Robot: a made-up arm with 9 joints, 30 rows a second.
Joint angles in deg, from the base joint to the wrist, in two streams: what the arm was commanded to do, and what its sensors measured. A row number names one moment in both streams.
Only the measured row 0 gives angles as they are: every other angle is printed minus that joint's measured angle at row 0.
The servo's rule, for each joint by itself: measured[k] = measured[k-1] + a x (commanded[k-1-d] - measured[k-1]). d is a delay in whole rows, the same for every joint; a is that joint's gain. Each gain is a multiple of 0.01, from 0.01 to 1. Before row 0 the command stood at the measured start. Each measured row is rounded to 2 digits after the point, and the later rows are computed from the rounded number. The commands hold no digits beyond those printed.
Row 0, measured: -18.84, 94.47, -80.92, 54.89, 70.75, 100.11, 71.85, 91.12, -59.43
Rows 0 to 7, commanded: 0.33, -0.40, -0.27, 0.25, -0.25, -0.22, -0.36, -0.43, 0.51; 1.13, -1.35, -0.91, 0.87, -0.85, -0.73, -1.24, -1.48, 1.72; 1.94, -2.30, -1.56, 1.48, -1.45, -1.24, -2.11, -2.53, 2.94; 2.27, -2.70, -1.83, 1.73, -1.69, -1.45, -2.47, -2.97, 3.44; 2.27, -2.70, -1.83, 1.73, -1.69, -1.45, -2.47, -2.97, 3.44; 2.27, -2.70, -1.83, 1.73, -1.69, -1.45, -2.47, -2.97, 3.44; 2.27, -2.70, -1.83, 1.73, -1.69, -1.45, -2.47, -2.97, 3.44; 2.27, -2.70, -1.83, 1.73, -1.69, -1.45, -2.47, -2.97, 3.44
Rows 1 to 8, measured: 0.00, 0.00, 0.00, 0.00, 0.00, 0.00, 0.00, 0.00, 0.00; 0.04, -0.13, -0.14, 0.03, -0.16, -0.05, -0.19, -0.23, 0.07; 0.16, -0.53, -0.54, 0.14, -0.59, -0.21, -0.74, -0.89, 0.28; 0.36, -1.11, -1.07, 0.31, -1.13, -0.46, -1.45, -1.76, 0.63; 0.57, -1.63, -1.47, 0.49, -1.48, -0.70, -1.98, -2.40, 1.00; 0.76, -1.98, -1.66, 0.65, -1.61, -0.88, -2.23, -2.70, 1.32; 0.93, -2.22, -1.75, 0.79, -1.66, -1.02, -2.35, -2.84, 1.60; 1.08, -2.38, -1.79, 0.91, -1.68, -1.12, -2.41, -2.91, 1.84
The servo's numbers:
d 1
a 0.11 0.33 0.52 0.13 0.63 0.24 0.52 0.53 0.13

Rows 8 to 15, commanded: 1.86, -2.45, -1.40, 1.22, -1.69, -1.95, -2.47, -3.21, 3.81; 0.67, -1.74, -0.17, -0.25, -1.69, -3.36, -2.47, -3.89, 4.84; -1.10, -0.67, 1.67, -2.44, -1.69, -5.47, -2.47, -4.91, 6.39; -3.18, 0.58, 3.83, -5.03, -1.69, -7.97, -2.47, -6.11, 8.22; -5.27, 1.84, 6.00, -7.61, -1.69, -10.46, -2.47, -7.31, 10.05; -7.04, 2.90, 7.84, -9.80, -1.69, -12.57, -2.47, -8.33, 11.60; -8.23, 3.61, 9.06, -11.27, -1.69, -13.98, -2.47, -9.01, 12.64; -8.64, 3.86, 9.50, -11.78, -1.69, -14.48, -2.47, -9.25, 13.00
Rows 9 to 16, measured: 1.21, -2.49, -1.81, 1.02, -1.69, -1.20, -2.44, -2.94, 2.05; 1.28, -2.48, -1.60, 1.05, -1.69, -1.38, -2.46, -3.08, 2.28; 1.21, -2.24, -0.86, 0.88, -1.69, -1.86, -2.47, -3.51, 2.61; 0.96, -1.72, 0.46, 0.45, -1.69, -2.73, -2.47, -4.25, 3.10; 0.50, -0.96, 2.21, -0.26, -1.69, -3.99, -2.47, -5.24, 3.77; -0.13, -0.04, 4.18, -1.22, -1.69, -5.54, -2.47, -6.34, 4.59; -0.89, 0.93, 6.08, -2.34, -1.69, -7.23, -2.47, -7.39, 5.50; -1.70, 1.81, 7.63, -3.50, -1.69, -8.85, -2.47, -8.25, 6.43
